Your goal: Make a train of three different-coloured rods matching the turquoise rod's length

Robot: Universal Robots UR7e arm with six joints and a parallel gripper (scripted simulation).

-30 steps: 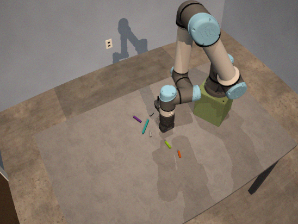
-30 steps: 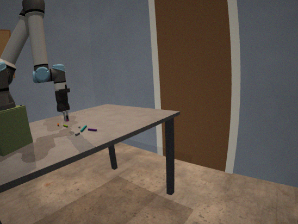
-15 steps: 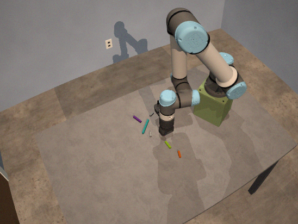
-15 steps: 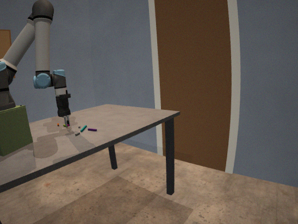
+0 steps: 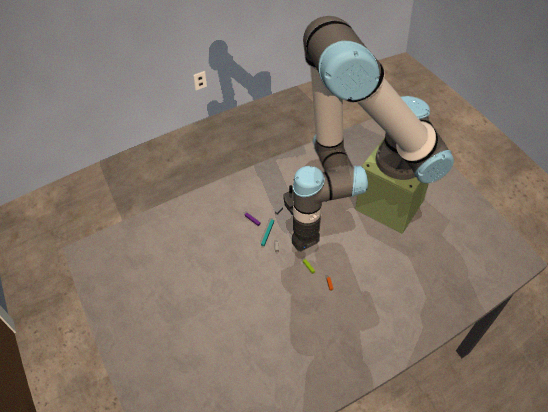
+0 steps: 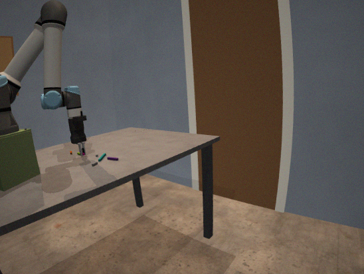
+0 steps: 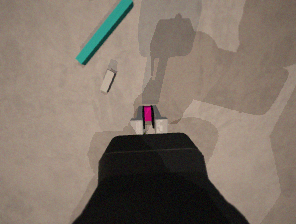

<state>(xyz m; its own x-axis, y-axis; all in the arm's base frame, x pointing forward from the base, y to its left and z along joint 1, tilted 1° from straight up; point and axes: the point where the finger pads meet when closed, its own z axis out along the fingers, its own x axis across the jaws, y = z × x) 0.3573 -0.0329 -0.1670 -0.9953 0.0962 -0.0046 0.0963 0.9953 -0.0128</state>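
The lime rod is 6 cm to the left of my hand, 3 cm below it and 2 cm ahead of it. The rest, counted from my hand: turquoise rod: 11 cm to the right, 4 cm ahead, 3 cm below; magenta rod: 1 cm below; orange rod: 15 cm to the left, 3 cm below.
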